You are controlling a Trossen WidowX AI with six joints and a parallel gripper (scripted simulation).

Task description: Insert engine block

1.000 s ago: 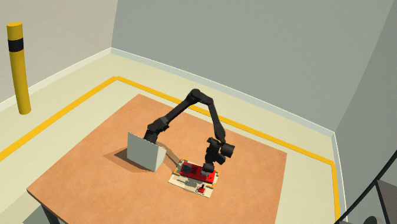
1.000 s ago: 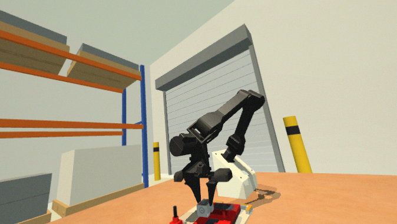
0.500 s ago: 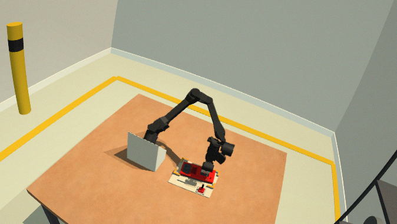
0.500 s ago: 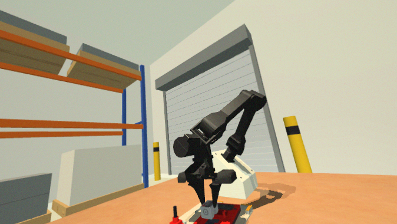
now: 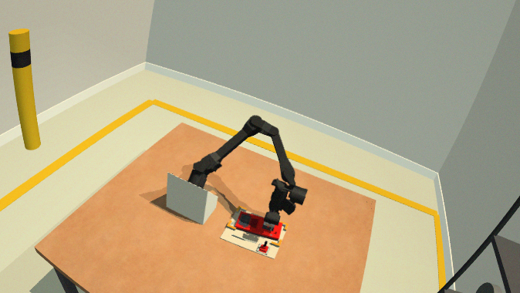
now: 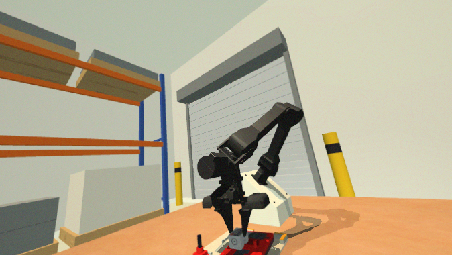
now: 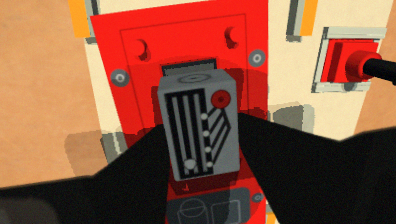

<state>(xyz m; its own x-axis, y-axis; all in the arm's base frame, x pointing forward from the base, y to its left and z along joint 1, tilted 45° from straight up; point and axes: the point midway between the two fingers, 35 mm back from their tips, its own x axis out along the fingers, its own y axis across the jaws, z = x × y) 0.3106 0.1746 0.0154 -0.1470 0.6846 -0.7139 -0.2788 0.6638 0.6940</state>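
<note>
Now: gripper tip 10 mm above the grey engine block. Round my gripper tip: cream fixture plate (30 mm behind, 30 mm to the right, 50 mm below).
</note>
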